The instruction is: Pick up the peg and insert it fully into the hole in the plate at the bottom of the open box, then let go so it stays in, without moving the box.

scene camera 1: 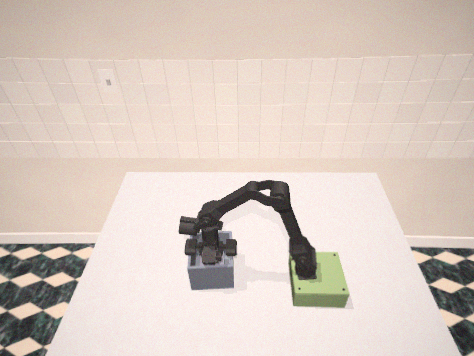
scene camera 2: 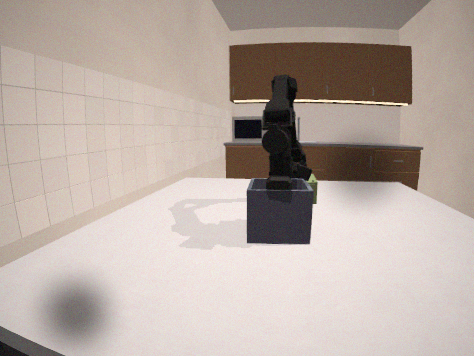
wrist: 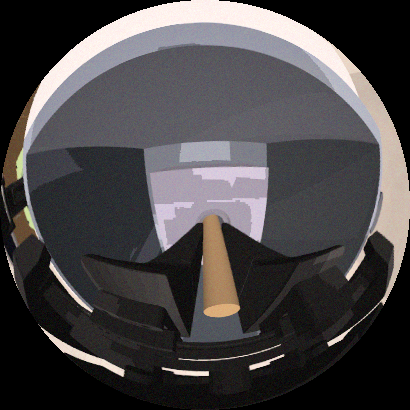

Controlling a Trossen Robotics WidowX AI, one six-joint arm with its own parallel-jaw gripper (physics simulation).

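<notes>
The tan round peg stands between the fingers of my gripper, which is shut on it. The peg's far end covers most of the hole in the pale lilac plate at the bottom of the box; a bit of the hole's rim shows around it. I cannot tell whether the tip is in the hole. The blue-grey open box stands upright on the table, with my gripper reaching down into its opening. In both scene views the fingertips and the peg are hidden.
The green block under the arm's base stands on the white table, to the right of the box in scene camera 1. The box walls rise close around my fingers on all sides. A tiled wall stands behind the table.
</notes>
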